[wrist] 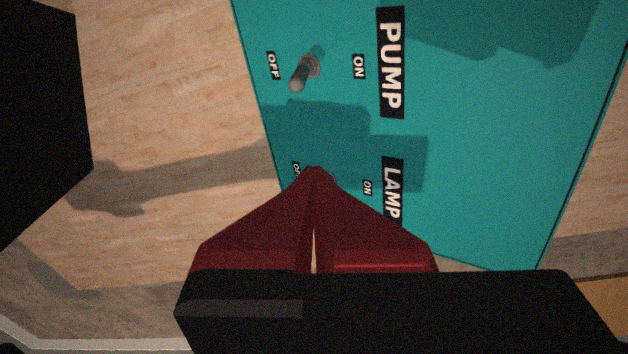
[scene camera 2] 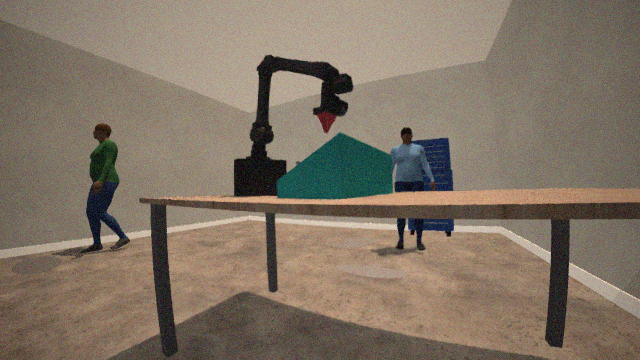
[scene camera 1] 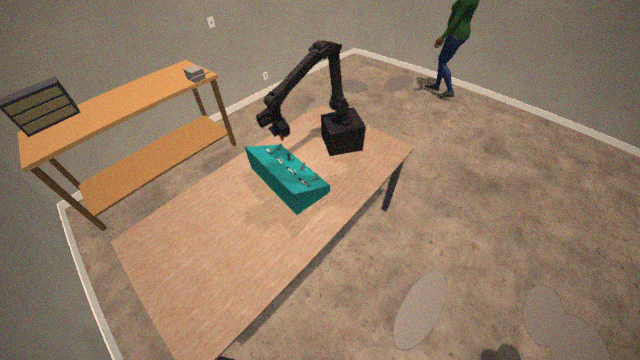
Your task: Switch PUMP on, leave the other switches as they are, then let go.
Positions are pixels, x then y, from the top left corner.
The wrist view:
gripper: 313,178
teal switch box: 470,131
